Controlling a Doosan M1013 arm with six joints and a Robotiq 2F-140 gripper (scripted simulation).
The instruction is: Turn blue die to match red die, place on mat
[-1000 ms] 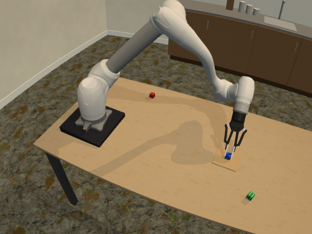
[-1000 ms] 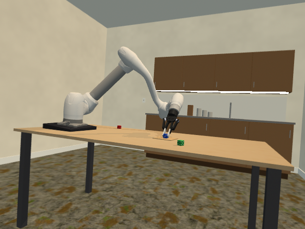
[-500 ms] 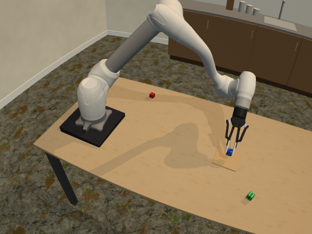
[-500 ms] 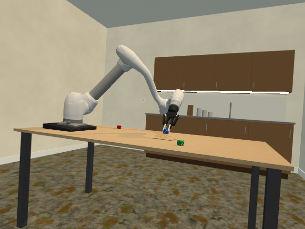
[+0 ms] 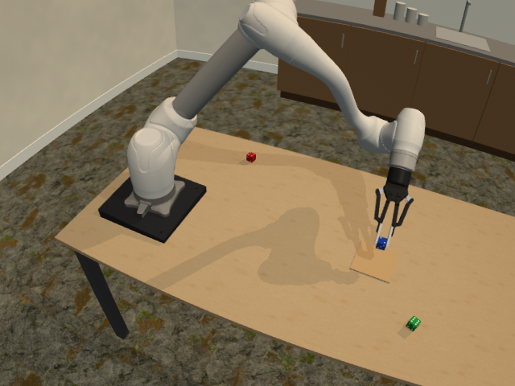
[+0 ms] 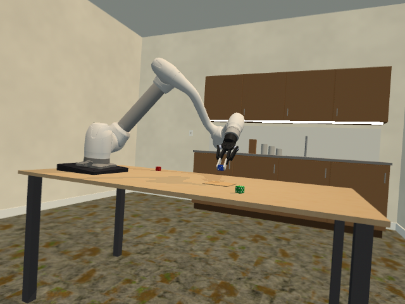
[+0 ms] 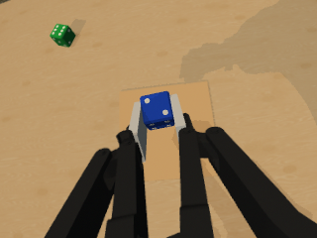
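Now: the blue die 20 mm to the right of my hand and 20 mm below it. From my hand the other things lie so: green die (250 mm to the right, 130 mm ahead, 90 mm below); red die (540 mm behind, 410 mm to the left, 90 mm below); mat (110 mm below, 20 mm to the right).
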